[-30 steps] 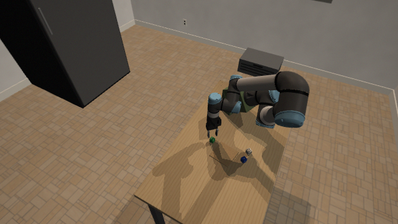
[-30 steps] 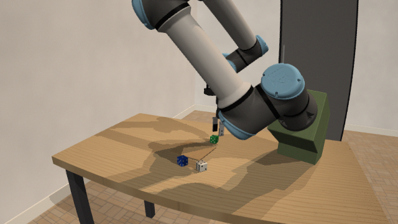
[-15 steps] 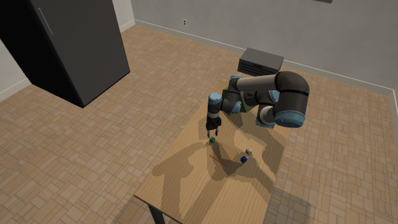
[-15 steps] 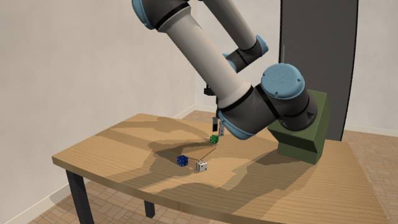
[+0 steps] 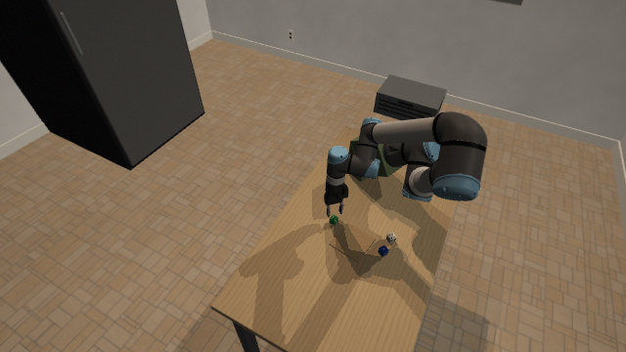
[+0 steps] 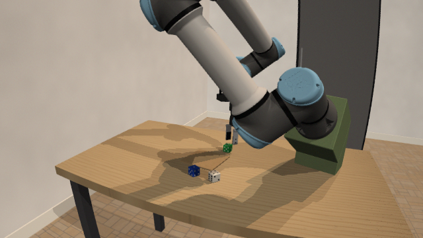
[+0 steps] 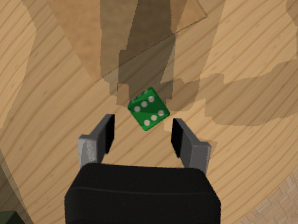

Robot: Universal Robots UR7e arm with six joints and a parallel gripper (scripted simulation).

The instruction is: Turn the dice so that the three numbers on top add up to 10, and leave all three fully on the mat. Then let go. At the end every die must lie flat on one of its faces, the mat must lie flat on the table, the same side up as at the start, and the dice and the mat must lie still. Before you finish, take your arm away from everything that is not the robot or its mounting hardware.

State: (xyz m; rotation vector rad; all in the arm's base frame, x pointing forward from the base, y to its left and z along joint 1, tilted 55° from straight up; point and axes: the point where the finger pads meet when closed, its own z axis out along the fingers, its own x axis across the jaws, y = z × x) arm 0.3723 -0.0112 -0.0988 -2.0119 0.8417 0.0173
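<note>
Right now the green die is 4 cm below my hand, 1 cm to the left of it and 1 cm ahead of it. Round my hand: tan mat 13 cm to the left, 6 cm below, 5 cm ahead; blue die 26 cm to the left, 4 cm below, 2 cm ahead; white die 25 cm to the left, 6 cm behind, 4 cm below.
</note>
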